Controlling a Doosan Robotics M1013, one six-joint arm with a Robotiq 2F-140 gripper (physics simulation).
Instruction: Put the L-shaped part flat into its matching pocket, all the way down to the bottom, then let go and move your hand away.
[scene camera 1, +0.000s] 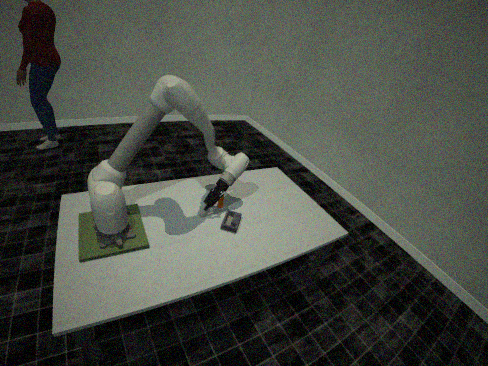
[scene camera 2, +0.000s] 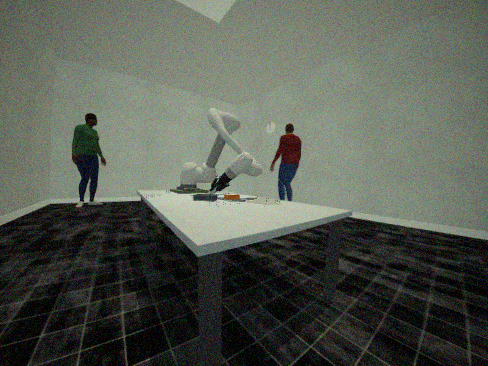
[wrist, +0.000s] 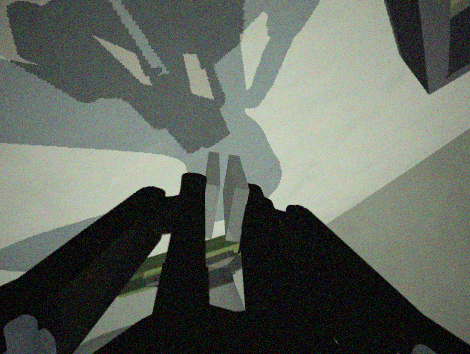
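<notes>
The orange L-shaped part lies on the white table, just right of my fingers and outside them. The dark grey pocket block lies on the table a little in front of the part. My gripper is tilted down with its tips close to the table top. Its fingers are shut with only a thin gap, and nothing shows between them. The part does not show in the wrist view.
The arm's base stands on a green mat at the table's left end. A person in red and a person in green stand on the dark tiled floor beyond the table.
</notes>
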